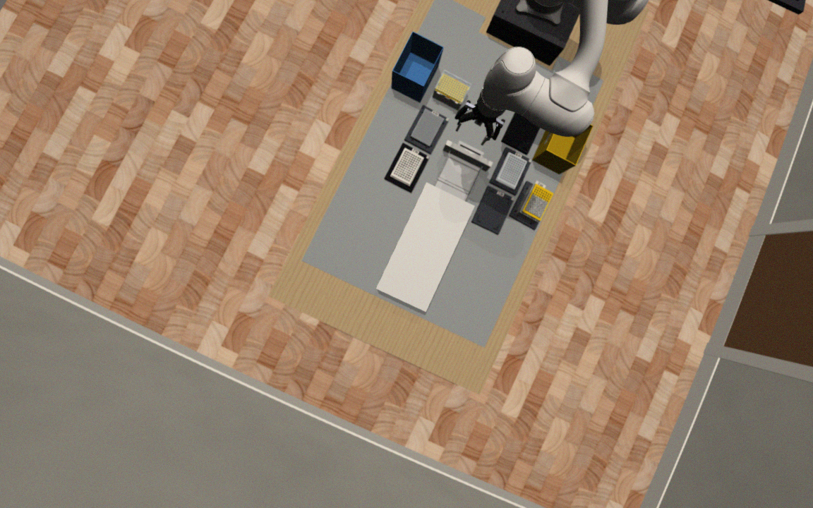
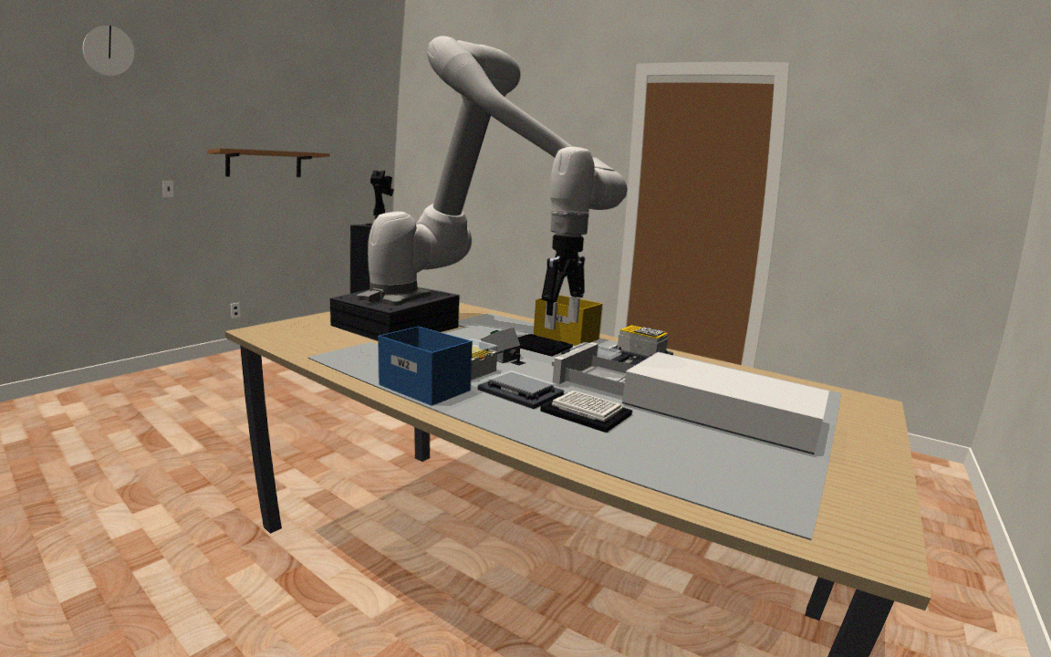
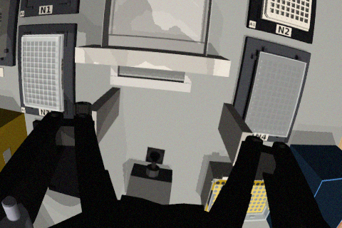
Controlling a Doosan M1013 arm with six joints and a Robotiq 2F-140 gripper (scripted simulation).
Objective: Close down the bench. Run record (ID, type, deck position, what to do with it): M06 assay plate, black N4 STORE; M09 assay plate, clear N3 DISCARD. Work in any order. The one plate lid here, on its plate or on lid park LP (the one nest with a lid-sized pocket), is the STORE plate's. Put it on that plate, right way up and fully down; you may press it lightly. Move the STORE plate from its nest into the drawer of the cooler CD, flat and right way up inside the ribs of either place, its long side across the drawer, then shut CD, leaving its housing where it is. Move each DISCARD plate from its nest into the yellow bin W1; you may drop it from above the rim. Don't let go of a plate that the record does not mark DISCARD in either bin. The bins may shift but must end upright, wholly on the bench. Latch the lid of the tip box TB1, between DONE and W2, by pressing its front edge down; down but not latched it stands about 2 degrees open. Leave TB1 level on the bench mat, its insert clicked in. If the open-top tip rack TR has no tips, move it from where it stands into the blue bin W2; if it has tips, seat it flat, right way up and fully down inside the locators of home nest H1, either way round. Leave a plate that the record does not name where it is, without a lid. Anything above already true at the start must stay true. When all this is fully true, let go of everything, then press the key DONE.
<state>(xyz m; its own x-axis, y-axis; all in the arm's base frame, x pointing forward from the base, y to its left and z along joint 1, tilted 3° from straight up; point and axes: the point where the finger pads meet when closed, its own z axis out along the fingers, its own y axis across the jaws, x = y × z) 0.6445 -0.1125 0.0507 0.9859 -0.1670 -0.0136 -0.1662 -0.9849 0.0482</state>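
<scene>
Now: hand 20 mm past the grey plate lid, 160 mm to the left of it and 130 mm above it. Round my hand: nest N3: 30 mm ahead, 220 mm to the left, 150 mm below; insert: 200 mm behind, 110 mm to the right, 110 mm below; done key box: 200 mm behind, 50 mm to the left, 110 mm below.
</scene>
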